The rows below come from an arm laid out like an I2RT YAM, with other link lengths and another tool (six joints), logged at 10 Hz.
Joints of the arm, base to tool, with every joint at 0 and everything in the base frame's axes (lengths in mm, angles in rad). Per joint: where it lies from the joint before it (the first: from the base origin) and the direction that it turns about. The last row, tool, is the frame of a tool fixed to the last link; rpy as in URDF.
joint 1: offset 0.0 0.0 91.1 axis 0 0 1
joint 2: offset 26.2 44.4 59.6 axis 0 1 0
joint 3: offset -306.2 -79.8 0.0 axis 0 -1 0
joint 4: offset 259.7 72.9 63.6 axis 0 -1 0
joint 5: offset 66.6 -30.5 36.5 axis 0 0 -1
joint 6: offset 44.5 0.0 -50.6 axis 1 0 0
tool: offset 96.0 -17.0 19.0 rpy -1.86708 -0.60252 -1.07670
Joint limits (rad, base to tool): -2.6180..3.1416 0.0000..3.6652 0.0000..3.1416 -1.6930..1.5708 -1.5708..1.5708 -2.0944..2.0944
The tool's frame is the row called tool.
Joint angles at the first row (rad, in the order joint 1, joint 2, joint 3, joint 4, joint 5, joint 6):
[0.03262 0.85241 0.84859 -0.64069 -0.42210 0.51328]
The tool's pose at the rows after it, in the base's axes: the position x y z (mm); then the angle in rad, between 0 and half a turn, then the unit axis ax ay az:
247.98, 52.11, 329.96, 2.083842, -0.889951, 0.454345, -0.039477
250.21, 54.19, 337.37, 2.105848, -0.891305, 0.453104, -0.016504
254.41, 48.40, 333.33, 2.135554, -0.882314, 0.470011, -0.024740
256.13, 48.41, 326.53, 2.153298, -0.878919, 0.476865, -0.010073
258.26, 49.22, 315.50, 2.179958, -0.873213, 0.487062, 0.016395
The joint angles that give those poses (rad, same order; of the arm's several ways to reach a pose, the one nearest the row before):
[0.03259 0.91268 0.94585 -0.73109 -0.43090 0.48121]
[0.03222 0.95656 1.01263 -0.80205 -0.44500 0.46177]
[0.03260 0.97219 1.01454 -0.80206 -0.40190 0.47092]
[0.03260 0.99281 1.01417 -0.81541 -0.40151 0.47016]
[0.03300 1.02713 1.01416 -0.83867 -0.40608 0.46979]

